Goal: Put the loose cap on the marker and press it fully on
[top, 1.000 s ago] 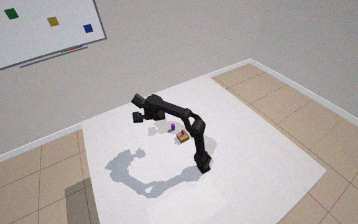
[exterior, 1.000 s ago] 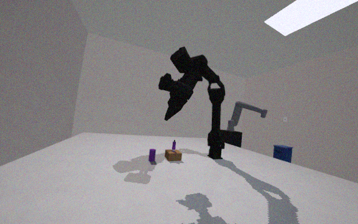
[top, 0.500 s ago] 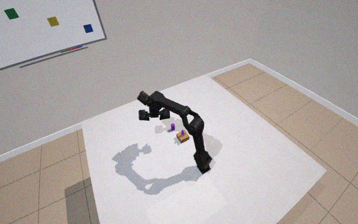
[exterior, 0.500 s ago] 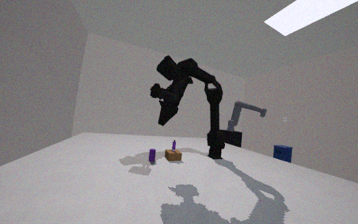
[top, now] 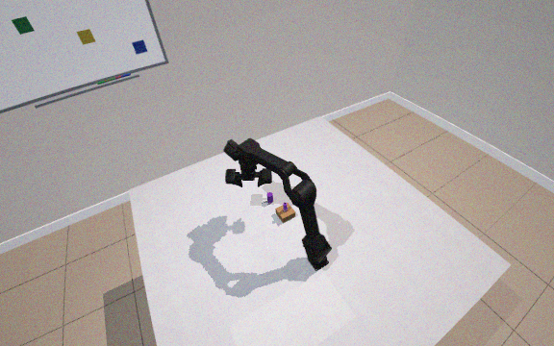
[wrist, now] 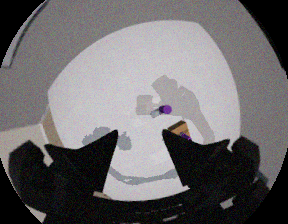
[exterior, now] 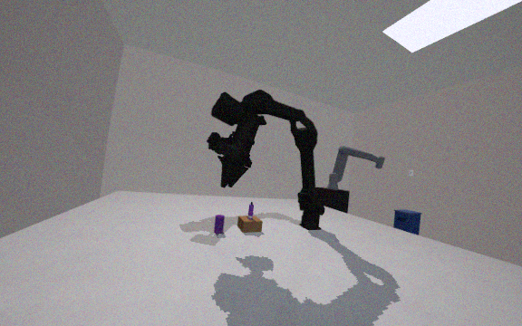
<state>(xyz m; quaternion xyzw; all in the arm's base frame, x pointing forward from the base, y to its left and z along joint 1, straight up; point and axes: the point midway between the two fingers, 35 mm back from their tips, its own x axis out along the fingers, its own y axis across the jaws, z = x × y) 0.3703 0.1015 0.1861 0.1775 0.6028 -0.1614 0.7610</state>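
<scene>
My gripper tip is 13 cm above the purple cap, 9 cm to the left of it and 1 cm past it. Also, from my gripper tip: tan holder block: 13 cm below, 12 cm behind, 10 cm to the right.
</scene>
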